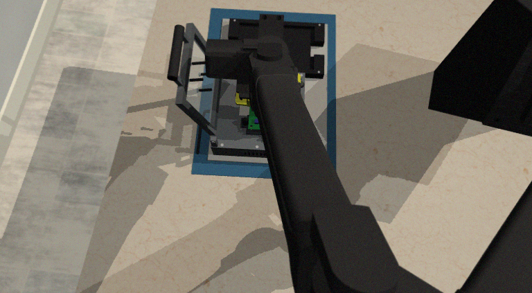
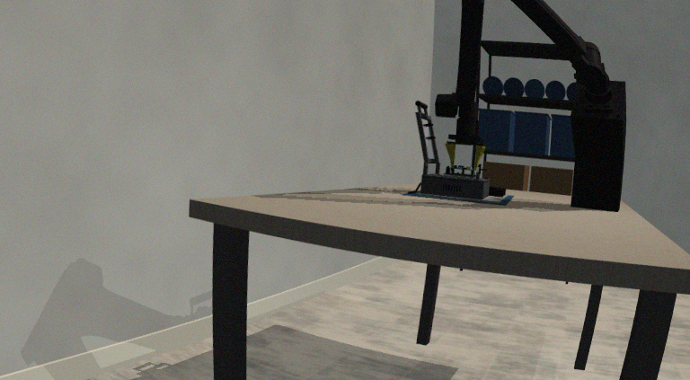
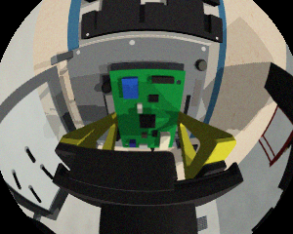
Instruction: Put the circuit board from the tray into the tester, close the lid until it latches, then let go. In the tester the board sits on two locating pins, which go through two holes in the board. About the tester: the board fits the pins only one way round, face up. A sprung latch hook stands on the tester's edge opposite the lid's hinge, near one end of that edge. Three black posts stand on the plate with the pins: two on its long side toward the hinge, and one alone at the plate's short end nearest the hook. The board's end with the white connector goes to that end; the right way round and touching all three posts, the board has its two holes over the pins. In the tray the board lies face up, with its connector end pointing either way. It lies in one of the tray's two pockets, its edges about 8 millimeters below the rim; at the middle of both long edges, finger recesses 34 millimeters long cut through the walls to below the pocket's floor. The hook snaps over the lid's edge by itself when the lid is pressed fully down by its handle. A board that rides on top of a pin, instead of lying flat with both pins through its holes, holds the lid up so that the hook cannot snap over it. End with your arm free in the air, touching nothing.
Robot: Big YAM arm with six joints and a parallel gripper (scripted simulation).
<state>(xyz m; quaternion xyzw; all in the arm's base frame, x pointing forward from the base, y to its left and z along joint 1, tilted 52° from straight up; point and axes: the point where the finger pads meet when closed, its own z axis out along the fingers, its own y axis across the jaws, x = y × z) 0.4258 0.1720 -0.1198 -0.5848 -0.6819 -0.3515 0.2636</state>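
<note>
The green circuit board lies right at my hand. Also, from my hand: see-through lid (12 cm ahead, 9 cm above, 2 cm to the left).
</note>
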